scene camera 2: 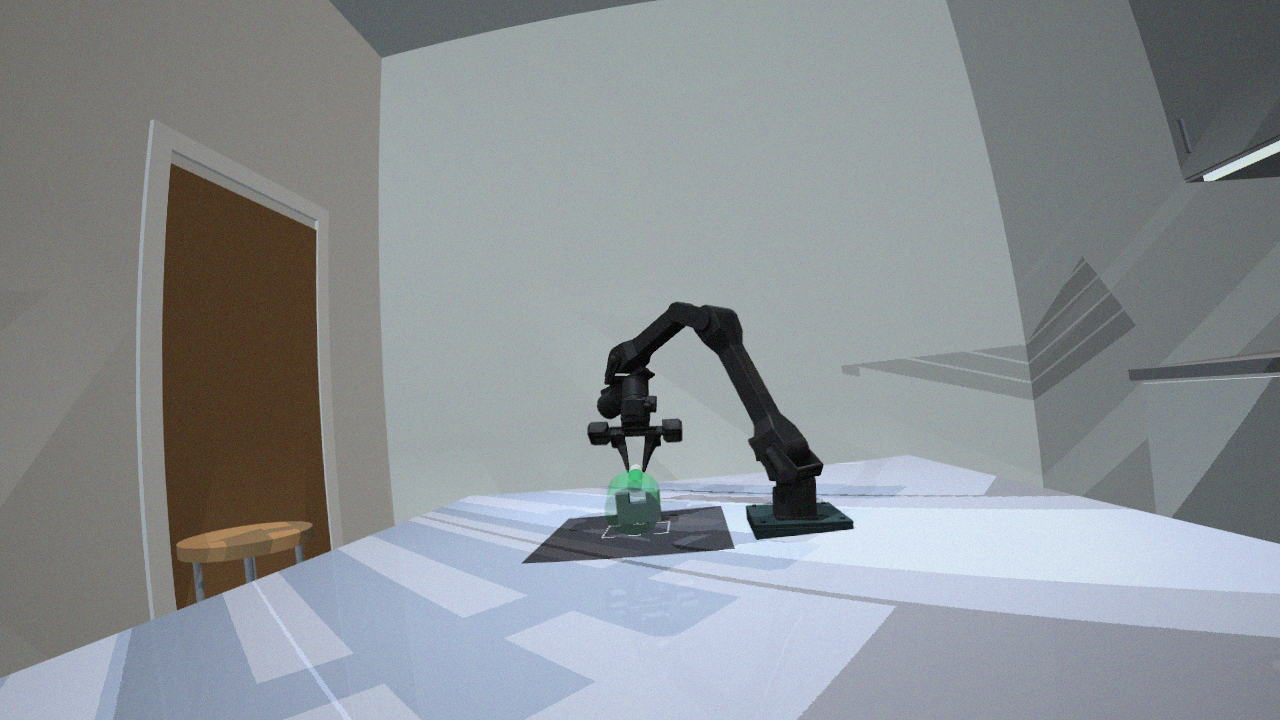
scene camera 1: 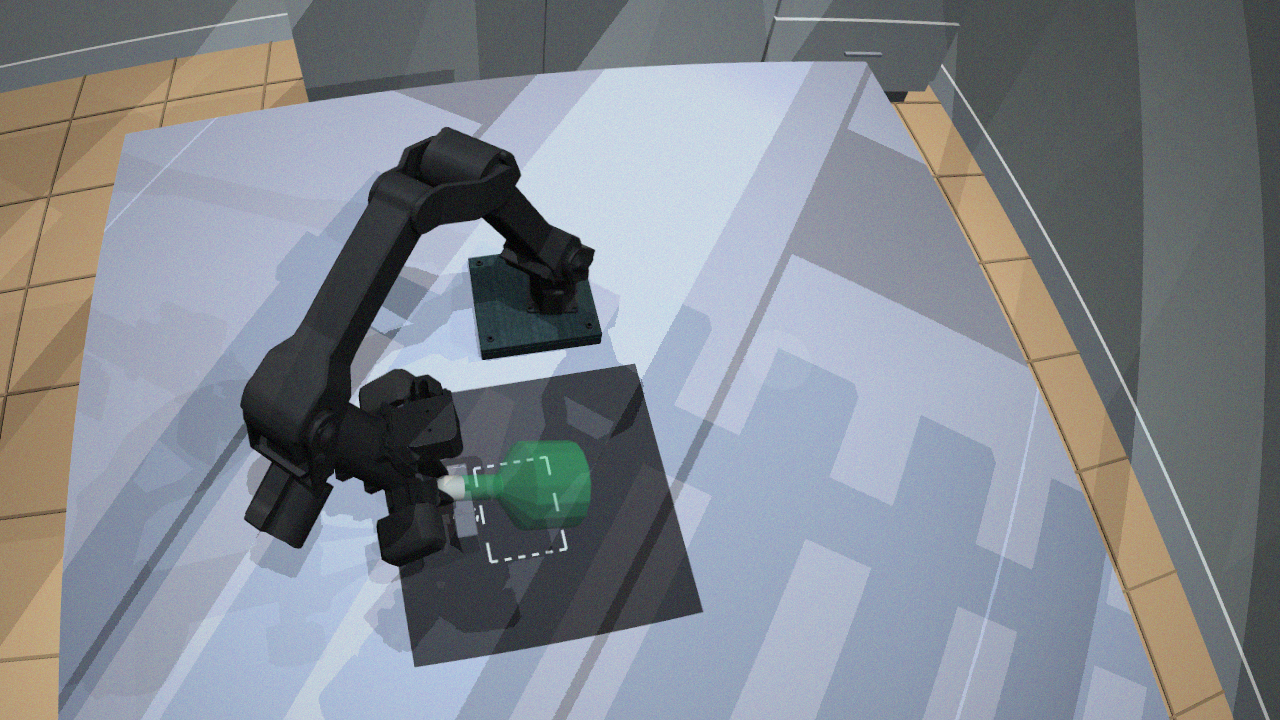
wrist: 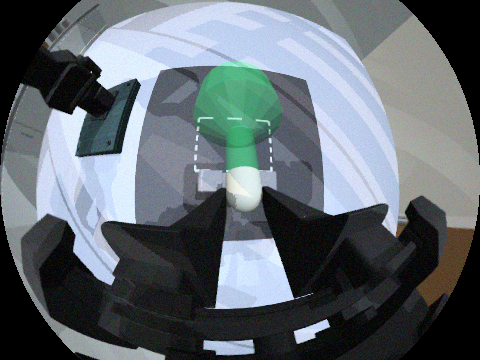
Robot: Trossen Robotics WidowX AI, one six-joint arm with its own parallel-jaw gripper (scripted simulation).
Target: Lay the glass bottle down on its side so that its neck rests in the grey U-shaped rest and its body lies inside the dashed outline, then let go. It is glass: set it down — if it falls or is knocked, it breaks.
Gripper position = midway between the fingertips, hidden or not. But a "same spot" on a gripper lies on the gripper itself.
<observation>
my gripper: scene camera 2; scene camera 1; wrist 243,192
same spot on my gripper: (scene camera 2: 617,438) = (scene camera 1: 432,491)
same spot on dark mat: (scene camera 1: 626,565) = (scene camera 2: 577,548)
</observation>
